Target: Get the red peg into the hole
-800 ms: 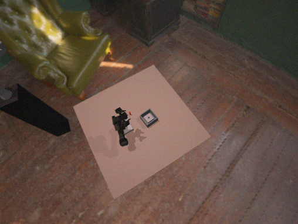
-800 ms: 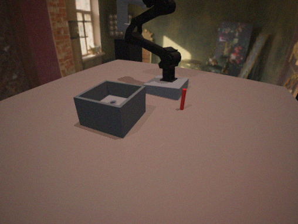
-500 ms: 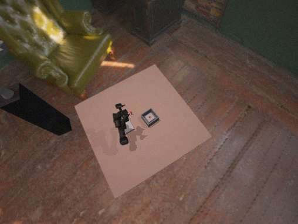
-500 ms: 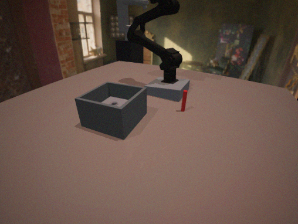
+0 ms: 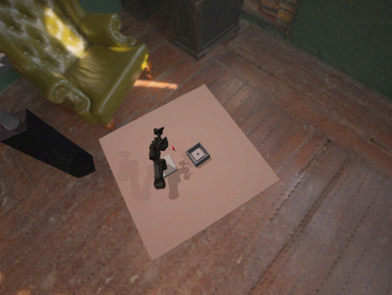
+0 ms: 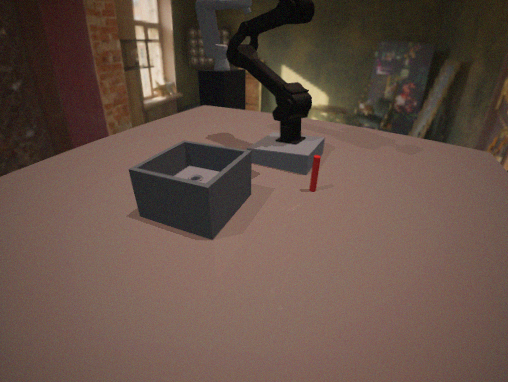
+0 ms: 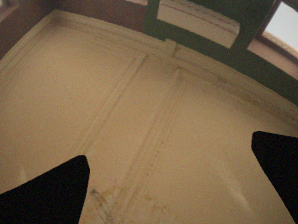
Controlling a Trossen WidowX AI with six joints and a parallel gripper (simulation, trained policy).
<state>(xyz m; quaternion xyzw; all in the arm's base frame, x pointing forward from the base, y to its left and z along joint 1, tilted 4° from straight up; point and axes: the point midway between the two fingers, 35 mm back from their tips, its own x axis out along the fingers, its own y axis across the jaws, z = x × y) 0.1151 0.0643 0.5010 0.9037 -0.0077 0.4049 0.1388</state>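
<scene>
Right now the red peg is 1 cm ahead of my gripper tip, 11 cm to the left of it and 53 cm below it. The rest, counted from my gripper tip: grey box 20 cm ahead, 5 cm to the right, 55 cm below; then pale plate 20 cm ahead, 5 cm to the right, 53 cm below.
</scene>
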